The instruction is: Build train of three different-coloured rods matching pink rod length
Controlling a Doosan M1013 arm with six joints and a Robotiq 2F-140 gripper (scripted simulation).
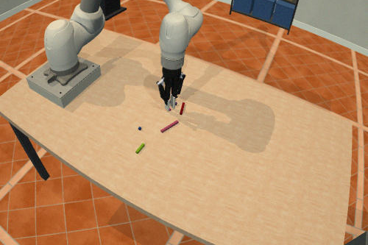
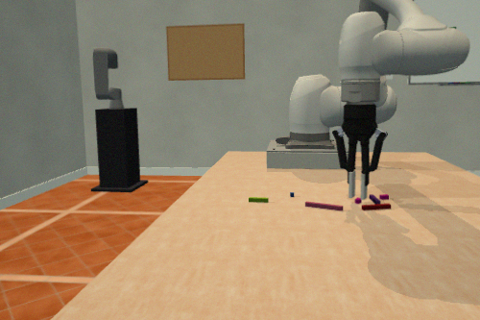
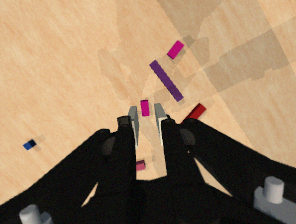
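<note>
Right now the purple rod is 2 cm behind my hand, 4 cm to the left of it and 4 cm below it. Also, from my hand: pink rod 5 cm ahead, 9 cm to the right, 4 cm below; then red rod 4 cm ahead, 4 cm to the left, 4 cm below; then blue rod 5 cm behind, 16 cm to the right, 4 cm below.
</note>
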